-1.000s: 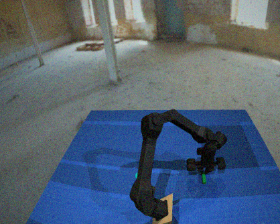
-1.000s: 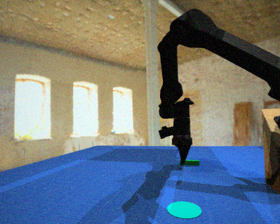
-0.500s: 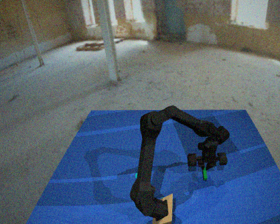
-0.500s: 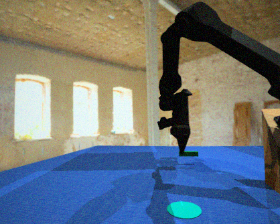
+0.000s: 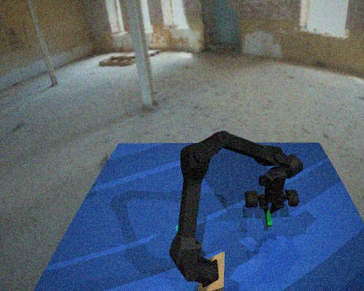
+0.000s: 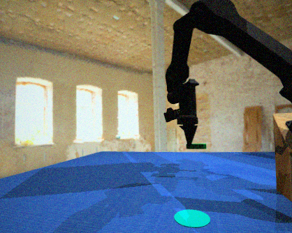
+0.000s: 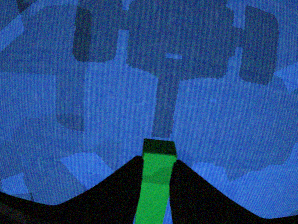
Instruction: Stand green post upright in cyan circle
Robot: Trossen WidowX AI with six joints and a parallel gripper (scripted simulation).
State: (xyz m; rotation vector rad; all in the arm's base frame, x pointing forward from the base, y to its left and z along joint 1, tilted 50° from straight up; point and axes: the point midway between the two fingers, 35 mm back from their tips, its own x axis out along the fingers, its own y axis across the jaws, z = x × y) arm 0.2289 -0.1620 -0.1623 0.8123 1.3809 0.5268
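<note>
The cyan circle is 32 cm to the left of my gripper tip, 9 cm below it and 3 cm ahead of it. Round my gripper tip: green post: 2 cm behind.
</note>
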